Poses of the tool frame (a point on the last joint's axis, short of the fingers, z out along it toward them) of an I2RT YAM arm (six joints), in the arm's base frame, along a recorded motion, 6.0 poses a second.
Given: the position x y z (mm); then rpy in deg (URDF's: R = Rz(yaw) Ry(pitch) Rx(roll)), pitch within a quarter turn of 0, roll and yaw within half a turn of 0.
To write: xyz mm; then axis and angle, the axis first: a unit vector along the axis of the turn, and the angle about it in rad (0 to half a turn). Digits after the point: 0 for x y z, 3 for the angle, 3 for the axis.
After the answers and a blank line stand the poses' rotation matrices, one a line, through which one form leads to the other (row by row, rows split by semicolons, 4 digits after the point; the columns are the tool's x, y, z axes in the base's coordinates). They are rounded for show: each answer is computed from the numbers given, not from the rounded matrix.
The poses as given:
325 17 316 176.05 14.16 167.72
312 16 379 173.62 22.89 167.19
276 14 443 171.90 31.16 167.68
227 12 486 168.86 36.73 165.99
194 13 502 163.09 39.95 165.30
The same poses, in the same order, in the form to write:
325 17 316 0.103 0.994 0.021 2.889
312 16 379 0.100 0.994 0.033 2.733
276 14 443 0.088 0.995 0.040 2.587
227 12 486 0.090 0.994 0.056 2.485
194 13 502 0.074 0.992 0.100 2.420

-0.9474 0.1957 0.2531; 0.2062 0.9784 0.0154; -0.2446 0.0668 -0.9673
-0.8983 0.1782 0.4016; 0.2043 0.9787 0.0226; -0.3890 0.1024 -0.9155
-0.8360 0.1400 0.5305; 0.1826 0.9828 0.0284; -0.5174 0.1206 -0.8472
-0.7776 0.1254 0.6161; 0.1940 0.9799 0.0454; -0.5980 0.1548 -0.7864
-0.7415 0.0621 0.6681; 0.1945 0.9728 0.1255; -0.6421 0.2230 -0.7335

